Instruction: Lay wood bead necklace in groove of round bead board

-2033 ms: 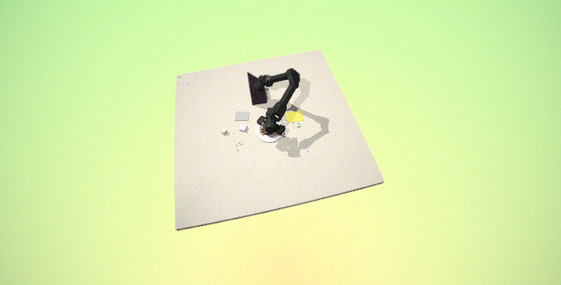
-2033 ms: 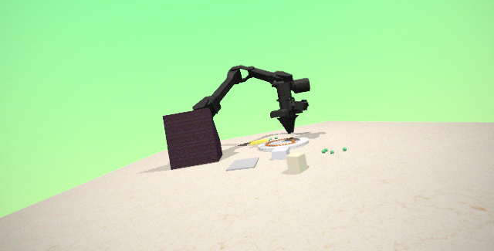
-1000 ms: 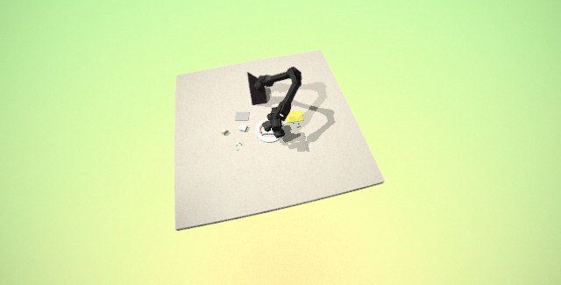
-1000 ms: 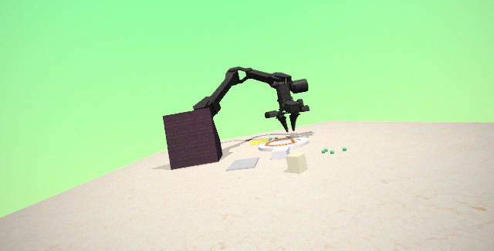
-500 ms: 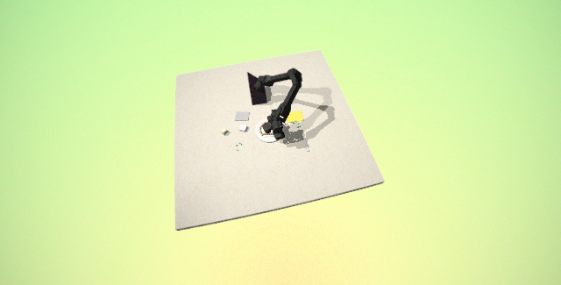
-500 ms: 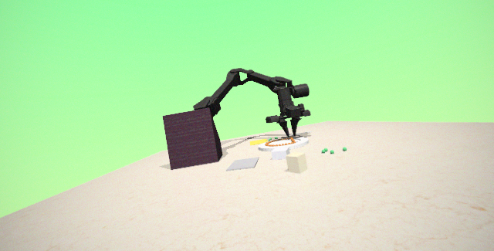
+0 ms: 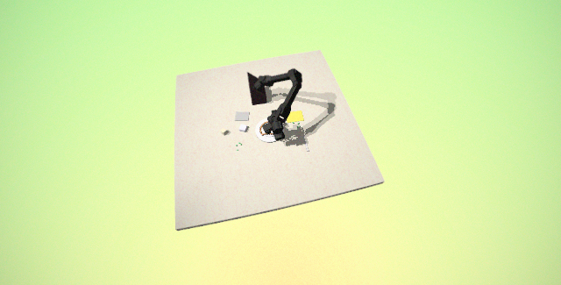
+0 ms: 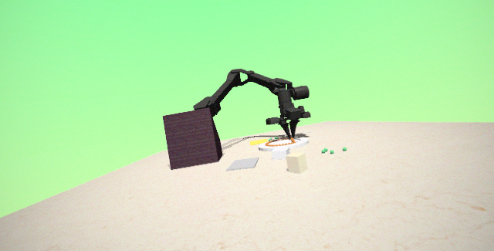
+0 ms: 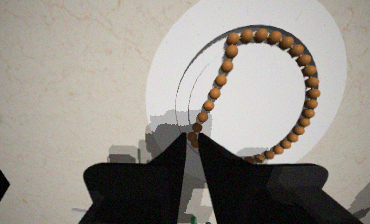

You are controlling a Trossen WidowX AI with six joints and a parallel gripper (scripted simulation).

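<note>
Now: gripper tip 5 cm past the round white bead board, 4 cm to the left of it and 1 cm above it. From my gripper tip the other things lie so: thin white strip: 18 cm to the left, 10 cm ahead, 1 cm below; then yellow card: 15 cm to the left, 13 cm behind, 1 cm below; then grey flat plate: 22 cm to the right, 21 cm behind, 1 cm below.
</note>
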